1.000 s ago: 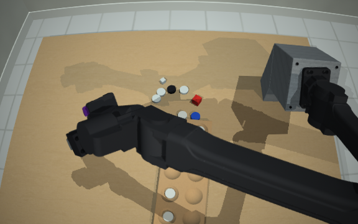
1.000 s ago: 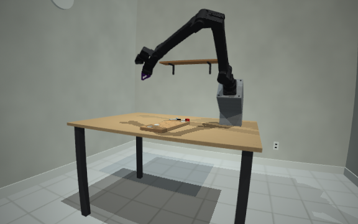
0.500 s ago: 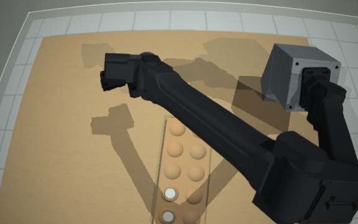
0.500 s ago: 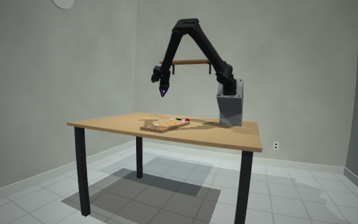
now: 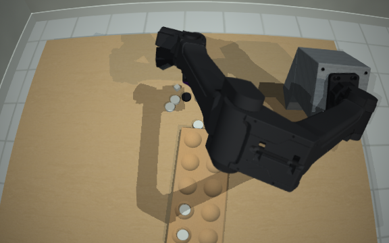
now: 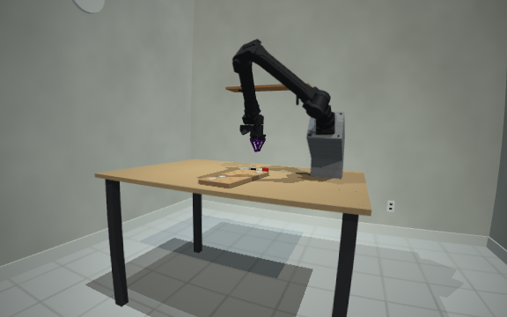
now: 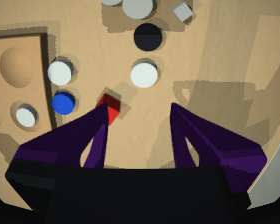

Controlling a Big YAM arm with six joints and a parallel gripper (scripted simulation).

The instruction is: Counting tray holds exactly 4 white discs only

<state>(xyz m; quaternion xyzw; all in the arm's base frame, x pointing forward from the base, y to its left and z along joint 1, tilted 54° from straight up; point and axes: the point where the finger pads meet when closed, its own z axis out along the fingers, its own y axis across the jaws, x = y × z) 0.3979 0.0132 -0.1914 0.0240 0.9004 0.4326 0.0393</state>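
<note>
Right now my hand is 11 cm above the black disc, 3 cm short of it and 1 cm to the left of it. The rest, counted from my hand: blue disc (11 cm below, 10 cm to the left, 6 cm behind); then red cube (11 cm below, 6 cm behind, 4 cm to the left); then small white cube (11 cm below, 6 cm ahead, 5 cm to the right).
</note>
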